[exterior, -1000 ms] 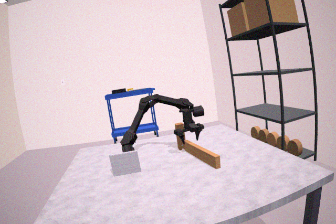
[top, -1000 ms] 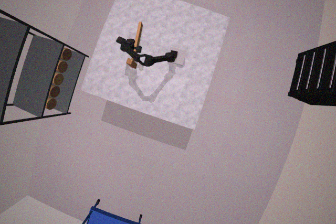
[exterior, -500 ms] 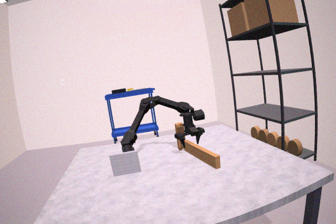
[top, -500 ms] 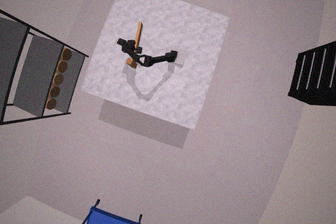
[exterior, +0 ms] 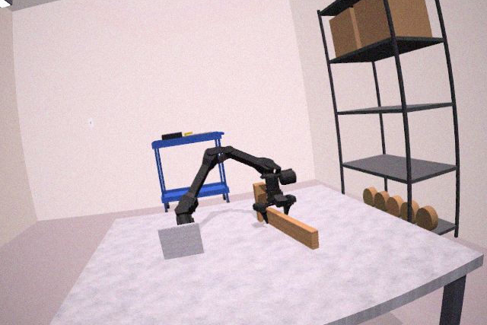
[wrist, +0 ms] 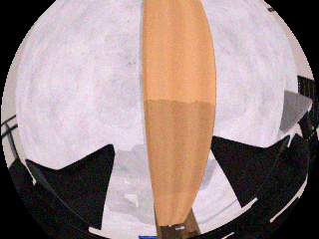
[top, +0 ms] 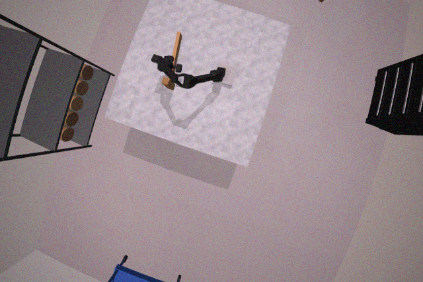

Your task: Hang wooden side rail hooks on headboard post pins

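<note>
Right now the headboard post is 1 cm behind my gripper tip, 13 cm to the left of it and 6 cm above it.
</note>
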